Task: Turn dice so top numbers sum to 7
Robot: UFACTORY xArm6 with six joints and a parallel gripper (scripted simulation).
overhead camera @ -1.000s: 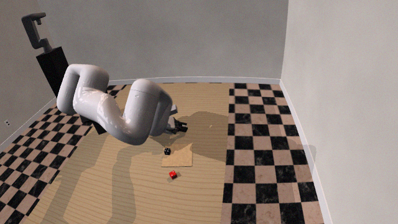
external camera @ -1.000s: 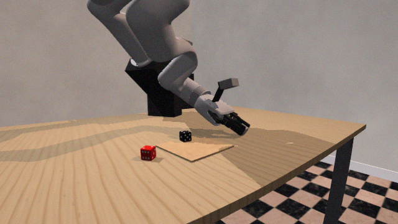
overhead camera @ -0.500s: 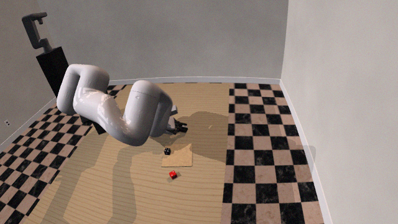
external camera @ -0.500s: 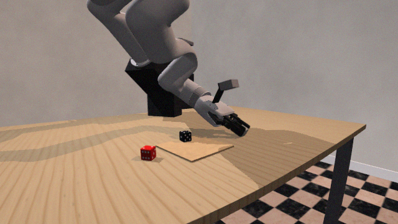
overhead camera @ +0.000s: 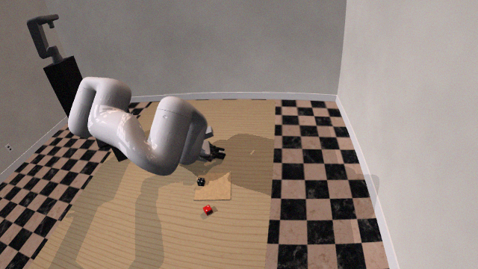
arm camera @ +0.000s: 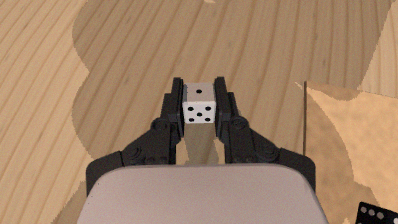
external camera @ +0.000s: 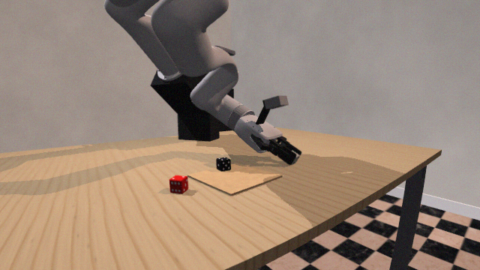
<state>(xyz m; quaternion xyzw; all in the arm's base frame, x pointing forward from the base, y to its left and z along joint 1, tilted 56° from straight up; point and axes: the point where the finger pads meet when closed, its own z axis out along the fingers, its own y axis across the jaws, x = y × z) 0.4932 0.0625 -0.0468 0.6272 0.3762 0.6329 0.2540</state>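
My gripper is now 1 cm short of the white die and 1 cm above it. The rest, counted from my hand: tan mat (17 cm to the right, 2 cm below, 2 cm behind); then red die (29 cm to the right, 3 cm behind, 1 cm below); then black die (16 cm to the right, 7 cm behind, 1 cm below).
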